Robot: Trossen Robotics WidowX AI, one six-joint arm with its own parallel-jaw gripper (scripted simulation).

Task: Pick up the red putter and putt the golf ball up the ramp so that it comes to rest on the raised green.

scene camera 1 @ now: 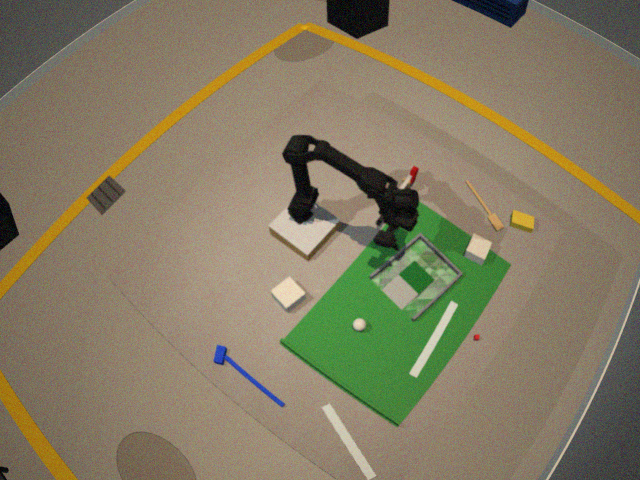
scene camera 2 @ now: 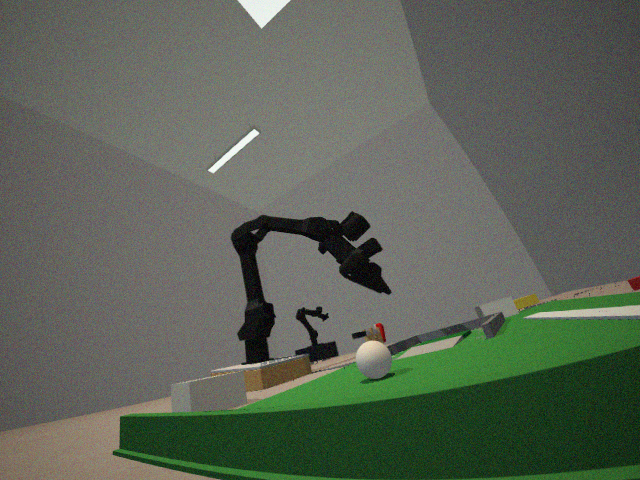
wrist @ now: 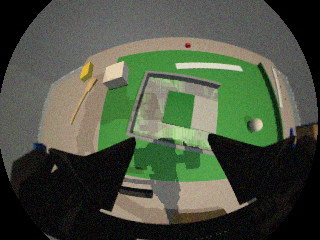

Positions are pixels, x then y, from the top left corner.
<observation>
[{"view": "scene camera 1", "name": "my gripper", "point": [404,239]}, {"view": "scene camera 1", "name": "green mat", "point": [376,362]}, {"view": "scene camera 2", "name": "my gripper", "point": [386,292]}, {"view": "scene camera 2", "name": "white golf ball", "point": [374,360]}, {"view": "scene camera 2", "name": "green mat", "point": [519,342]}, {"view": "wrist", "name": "my gripper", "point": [172,139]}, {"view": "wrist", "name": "green mat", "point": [243,95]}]
</observation>
